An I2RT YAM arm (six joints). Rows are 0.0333 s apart.
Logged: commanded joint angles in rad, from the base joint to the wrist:
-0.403, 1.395, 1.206, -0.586, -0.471, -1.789
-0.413, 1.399, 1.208, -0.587, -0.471, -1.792
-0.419, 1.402, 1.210, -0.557, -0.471, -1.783
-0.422, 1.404, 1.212, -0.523, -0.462, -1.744
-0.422, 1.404, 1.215, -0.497, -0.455, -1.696
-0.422, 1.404, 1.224, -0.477, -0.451, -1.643
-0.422, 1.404, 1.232, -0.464, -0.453, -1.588
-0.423, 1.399, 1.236, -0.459, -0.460, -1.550
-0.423, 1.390, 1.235, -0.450, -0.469, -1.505
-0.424, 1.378, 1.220, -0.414, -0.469, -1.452
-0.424, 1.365, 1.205, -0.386, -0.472, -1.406
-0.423, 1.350, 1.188, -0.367, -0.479, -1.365
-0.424, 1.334, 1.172, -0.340, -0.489, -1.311
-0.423, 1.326, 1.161, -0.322, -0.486, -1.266
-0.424, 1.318, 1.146, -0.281, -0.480, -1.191
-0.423, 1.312, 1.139, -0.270, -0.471, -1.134
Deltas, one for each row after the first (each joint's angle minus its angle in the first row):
-0.010, 0.004, 0.002, -0.001, 0.000, -0.003
-0.016, 0.007, 0.004, 0.029, 0.000, 0.006
-0.019, 0.009, 0.006, 0.063, 0.009, 0.045
-0.019, 0.009, 0.009, 0.089, 0.016, 0.093
-0.019, 0.009, 0.018, 0.109, 0.020, 0.146
-0.019, 0.009, 0.026, 0.122, 0.018, 0.201
-0.020, 0.004, 0.030, 0.127, 0.011, 0.239
-0.020, -0.005, 0.029, 0.136, 0.002, 0.284
-0.021, -0.017, 0.014, 0.172, 0.002, 0.337
-0.021, -0.030, -0.001, 0.200, -0.001, 0.383
-0.020, -0.045, -0.018, 0.219, -0.008, 0.424
-0.021, -0.061, -0.034, 0.246, -0.018, 0.478
-0.020, -0.069, -0.045, 0.264, -0.015, 0.523
-0.021, -0.077, -0.060, 0.305, -0.009, 0.598
-0.020, -0.083, -0.067, 0.316, 0.000, 0.655

